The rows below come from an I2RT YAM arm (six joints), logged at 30 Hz.
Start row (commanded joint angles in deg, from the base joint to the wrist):
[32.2, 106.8, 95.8, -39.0, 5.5, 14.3]
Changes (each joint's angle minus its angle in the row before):
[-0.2, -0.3, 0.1, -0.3, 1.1, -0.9]
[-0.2, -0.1, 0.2, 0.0, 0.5, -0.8]
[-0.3, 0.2, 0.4, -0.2, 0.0, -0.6]
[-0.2, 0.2, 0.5, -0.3, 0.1, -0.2]
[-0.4, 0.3, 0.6, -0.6, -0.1, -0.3]
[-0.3, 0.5, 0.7, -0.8, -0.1, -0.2]
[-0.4, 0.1, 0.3, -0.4, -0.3, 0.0]
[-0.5, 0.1, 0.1, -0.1, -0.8, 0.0]
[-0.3, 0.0, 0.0, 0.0, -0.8, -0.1]
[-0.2, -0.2, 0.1, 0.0, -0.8, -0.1]
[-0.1, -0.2, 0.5, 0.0, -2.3, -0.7]
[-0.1, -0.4, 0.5, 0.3, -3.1, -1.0]
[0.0, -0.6, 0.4, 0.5, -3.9, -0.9]
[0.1, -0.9, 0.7, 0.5, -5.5, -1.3]
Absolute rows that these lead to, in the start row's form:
[32.0, 106.5, 95.9, -39.3, 6.6, 13.4]
[31.8, 106.4, 96.1, -39.3, 7.1, 12.6]
[31.5, 106.6, 96.5, -39.5, 7.1, 12.0]
[31.3, 106.8, 97.0, -39.8, 7.2, 11.8]
[30.9, 107.1, 97.6, -40.4, 7.1, 11.5]
[30.6, 107.6, 98.3, -41.2, 7.0, 11.3]
[30.2, 107.7, 98.6, -41.6, 6.7, 11.3]
[29.7, 107.8, 98.7, -41.7, 5.9, 11.3]
[29.4, 107.8, 98.7, -41.7, 5.1, 11.2]
[29.2, 107.6, 98.8, -41.7, 4.3, 11.1]
[29.1, 107.4, 99.3, -41.7, 2.0, 10.4]
[29.0, 107.0, 99.8, -41.4, -1.1, 9.4]
[29.0, 106.4, 100.2, -40.9, -5.0, 8.5]
[29.1, 105.5, 100.9, -40.4, -10.5, 7.2]

